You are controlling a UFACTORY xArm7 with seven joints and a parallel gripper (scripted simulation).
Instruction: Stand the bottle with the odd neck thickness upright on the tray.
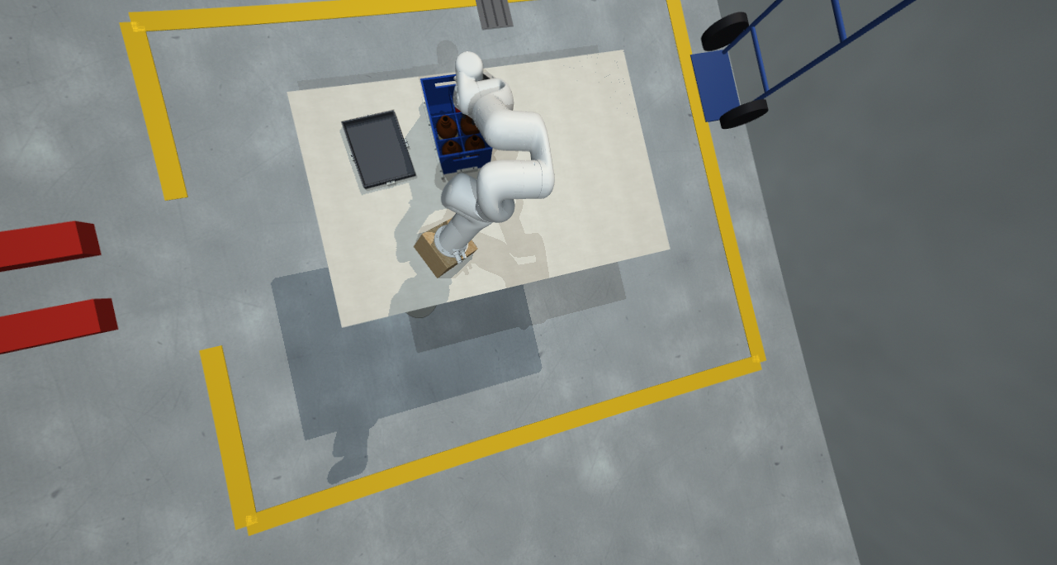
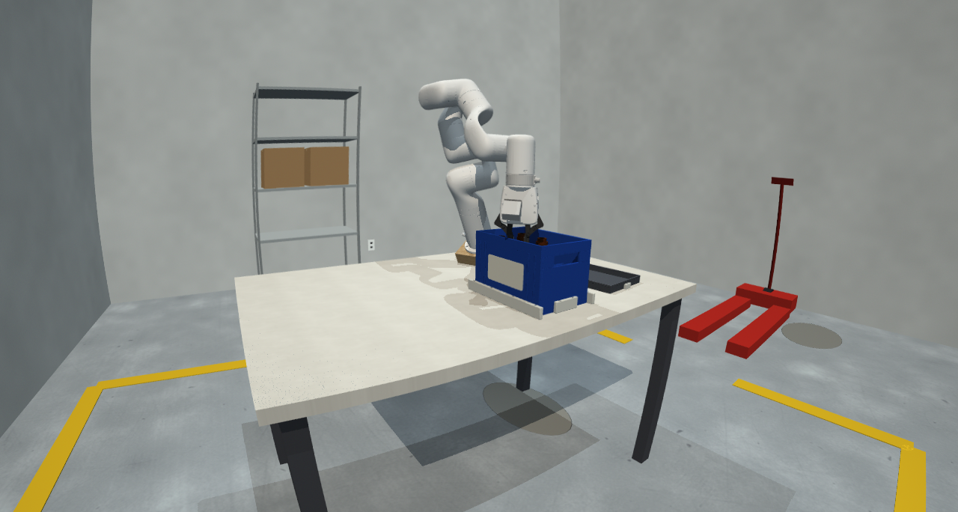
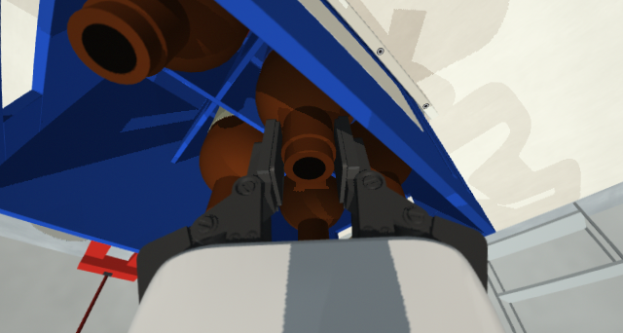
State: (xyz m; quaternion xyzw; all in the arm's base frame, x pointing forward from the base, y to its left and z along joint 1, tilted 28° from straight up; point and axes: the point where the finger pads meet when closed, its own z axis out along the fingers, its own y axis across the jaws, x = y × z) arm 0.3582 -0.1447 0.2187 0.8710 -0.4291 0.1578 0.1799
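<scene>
My gripper is now 10 mm short of the blue crate, 40 mm to the right of it and 70 mm above it. From my hand the other things lie so: dark grey tray 50 mm ahead, 340 mm to the left, 150 mm below.
</scene>
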